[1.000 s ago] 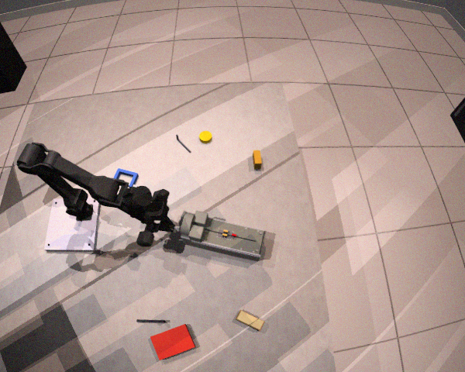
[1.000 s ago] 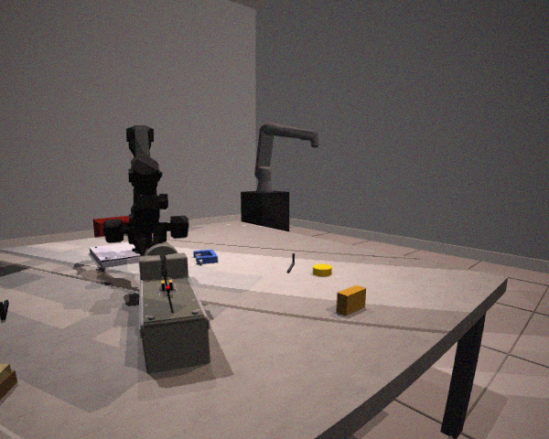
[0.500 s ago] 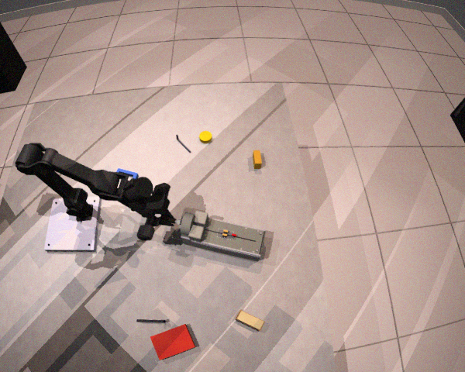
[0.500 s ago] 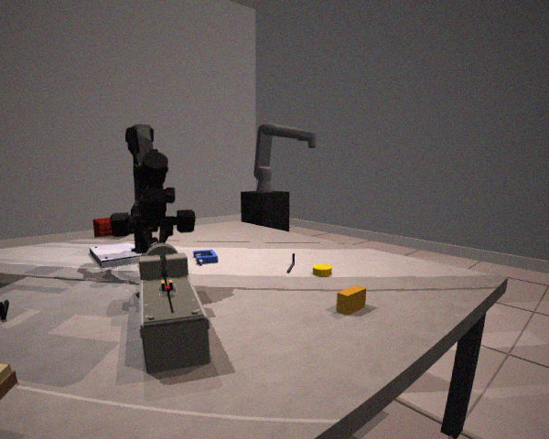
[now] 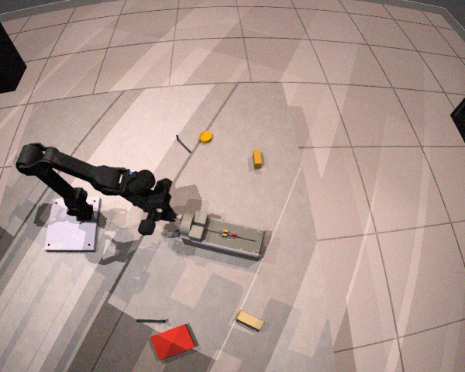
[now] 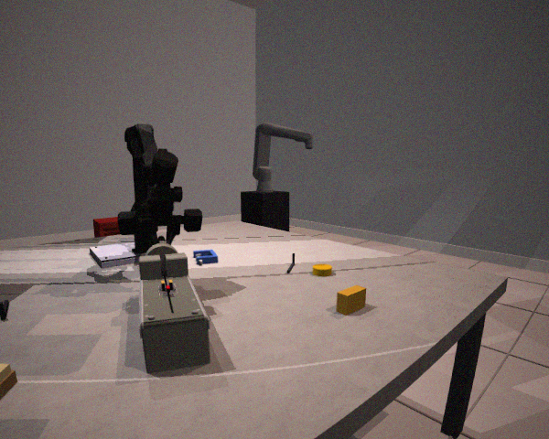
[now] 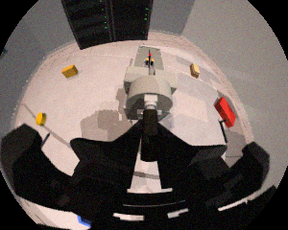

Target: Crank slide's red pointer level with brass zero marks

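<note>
My gripper tip is now 2 cm past the dark crank handle, 1 cm to the right of it and 2 cm below it. Round my gripper tip: blue block 20 cm behind, 22 cm to the left, 9 cm below; bent black rod 1 cm ahead, 37 cm to the left, 9 cm below; red pointer 18 cm ahead, 6 cm to the right, 2 cm below.
</note>
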